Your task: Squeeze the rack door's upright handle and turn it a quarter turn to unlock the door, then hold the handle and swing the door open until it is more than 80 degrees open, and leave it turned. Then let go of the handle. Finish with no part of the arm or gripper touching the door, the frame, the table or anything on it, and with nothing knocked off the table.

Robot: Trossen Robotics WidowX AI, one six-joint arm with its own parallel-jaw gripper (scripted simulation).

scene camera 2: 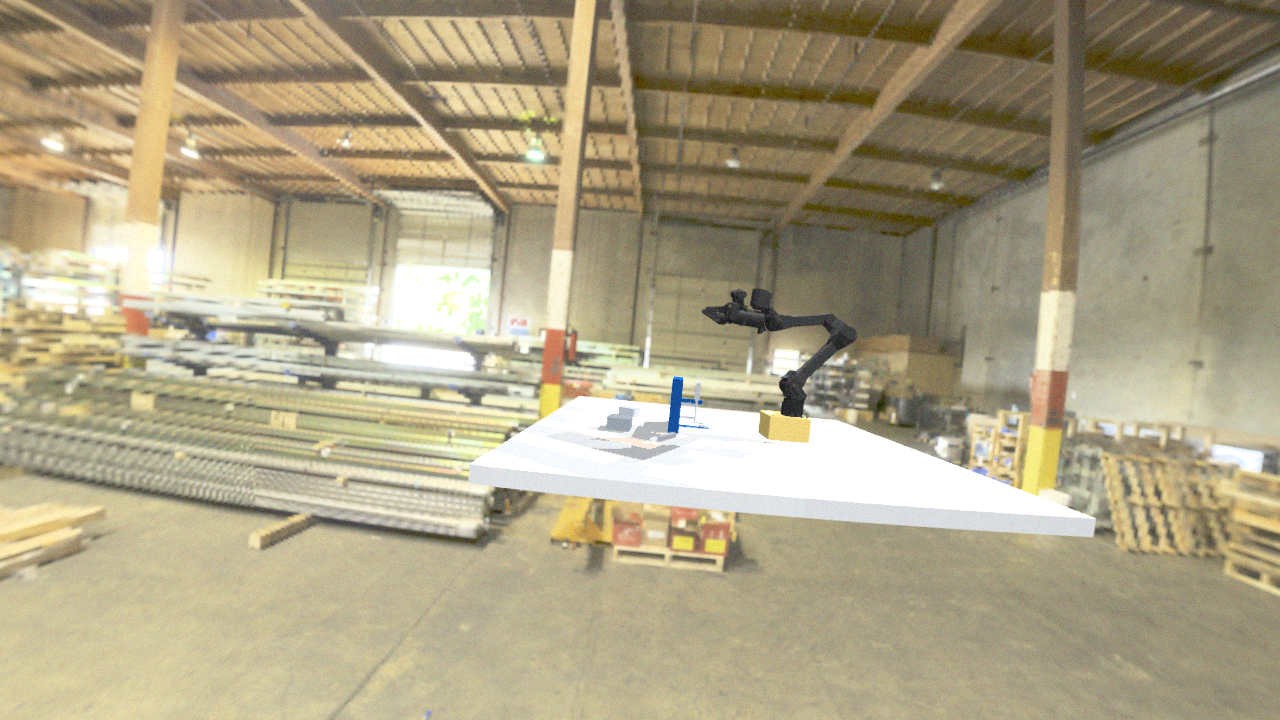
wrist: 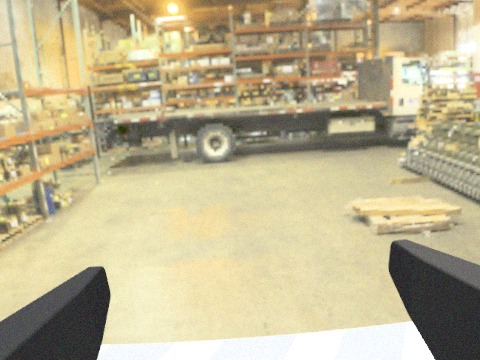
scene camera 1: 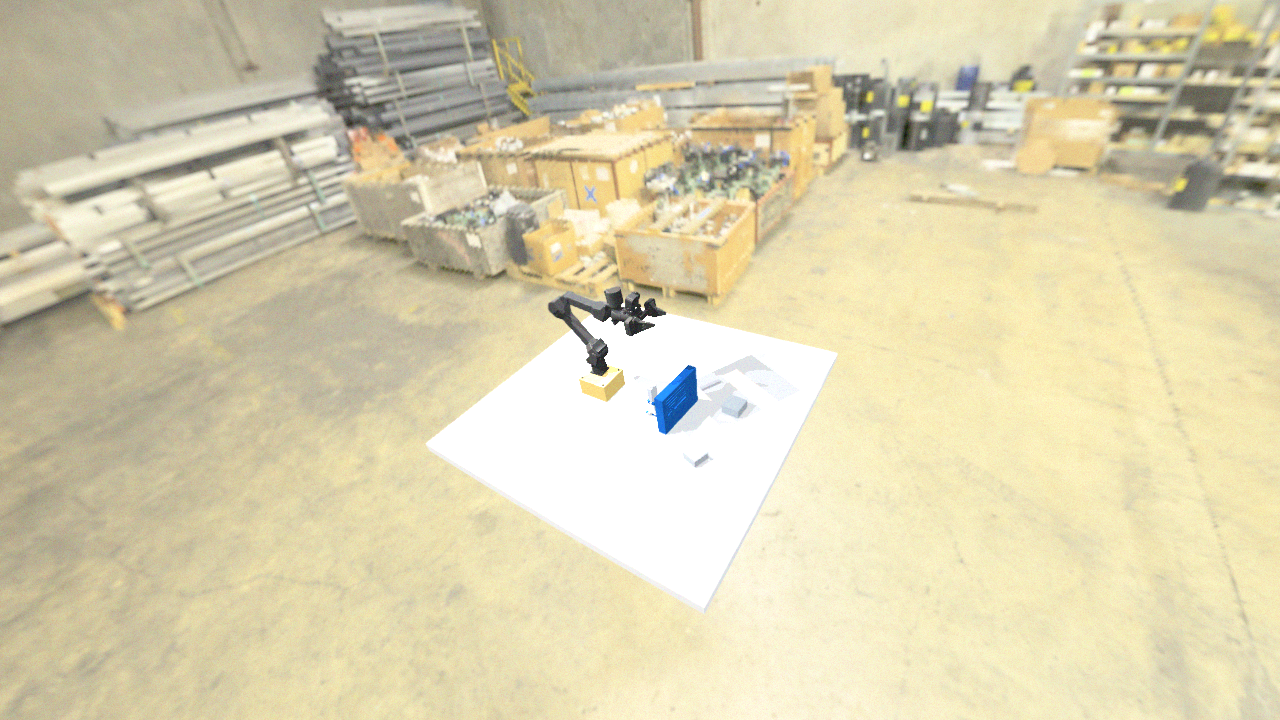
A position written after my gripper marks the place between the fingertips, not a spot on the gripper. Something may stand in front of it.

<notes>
My gripper [scene camera 1: 660, 319] is open, holding nothing.
My gripper is seen too in scene camera 2 [scene camera 2: 703, 309] and in the wrist view [wrist: 251, 269].
</notes>
